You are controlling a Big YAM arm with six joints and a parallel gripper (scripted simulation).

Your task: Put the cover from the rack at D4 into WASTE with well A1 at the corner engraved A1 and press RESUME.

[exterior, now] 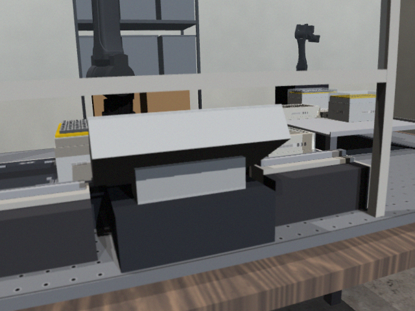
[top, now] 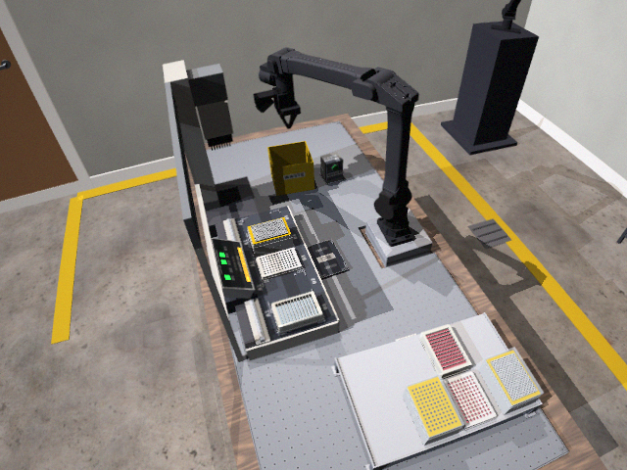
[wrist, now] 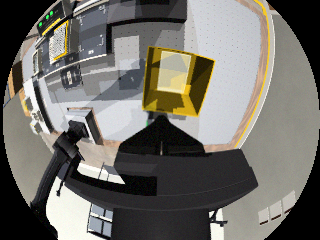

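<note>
My hand is 16 cm past the resume box, 2 cm to the right of it and 21 cm above it. From my hand the other things lie so: clear cover (3 cm to the right, 26 cm below); pipetting head (25 cm ahead, 2 cm to the left, 11 cm above); yellow waste bin (3 cm to the right, 23 cm below).
</note>
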